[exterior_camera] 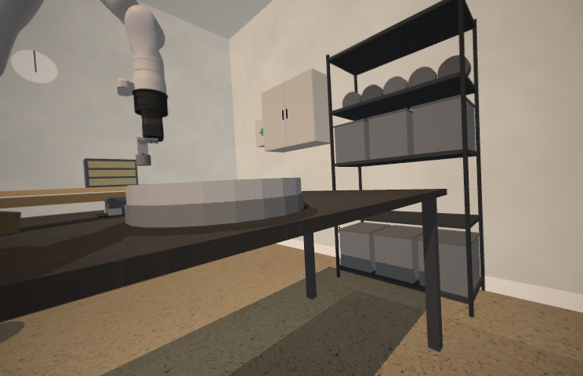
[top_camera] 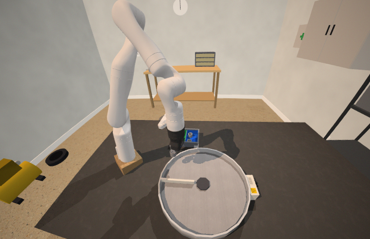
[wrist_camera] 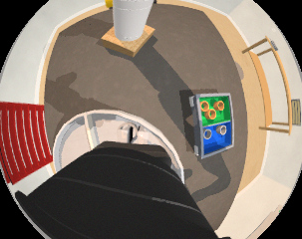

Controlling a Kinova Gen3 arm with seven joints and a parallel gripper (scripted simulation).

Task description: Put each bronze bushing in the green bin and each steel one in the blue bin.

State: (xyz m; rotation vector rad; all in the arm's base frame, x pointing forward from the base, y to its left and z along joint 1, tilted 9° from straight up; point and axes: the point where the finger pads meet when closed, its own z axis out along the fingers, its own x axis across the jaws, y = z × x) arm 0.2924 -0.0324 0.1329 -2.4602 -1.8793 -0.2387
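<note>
The green bin is 40 mm ahead of my hand, 240 mm to the left of it and 130 mm below it. Also, from my hand: turntable: 150 mm ahead, 120 mm to the right, 100 mm below.
</note>
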